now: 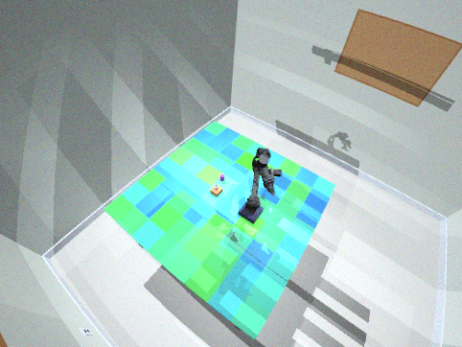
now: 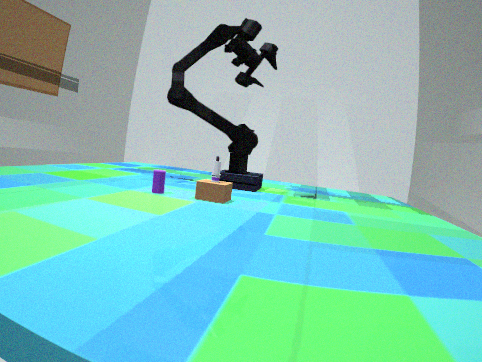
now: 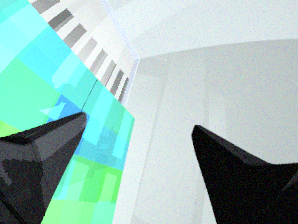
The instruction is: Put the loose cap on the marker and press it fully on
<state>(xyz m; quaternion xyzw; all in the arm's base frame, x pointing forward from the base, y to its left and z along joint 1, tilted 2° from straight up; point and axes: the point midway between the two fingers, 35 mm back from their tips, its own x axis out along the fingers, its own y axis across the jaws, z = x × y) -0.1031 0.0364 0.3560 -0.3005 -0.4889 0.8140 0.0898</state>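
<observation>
Right now the purple cap is 460 mm ahead of my gripper tip, 130 mm to the right of it and 370 mm below it. Round my gripper tip: tan holder block 420 mm ahead, 10 mm to the right, 370 mm below.
</observation>
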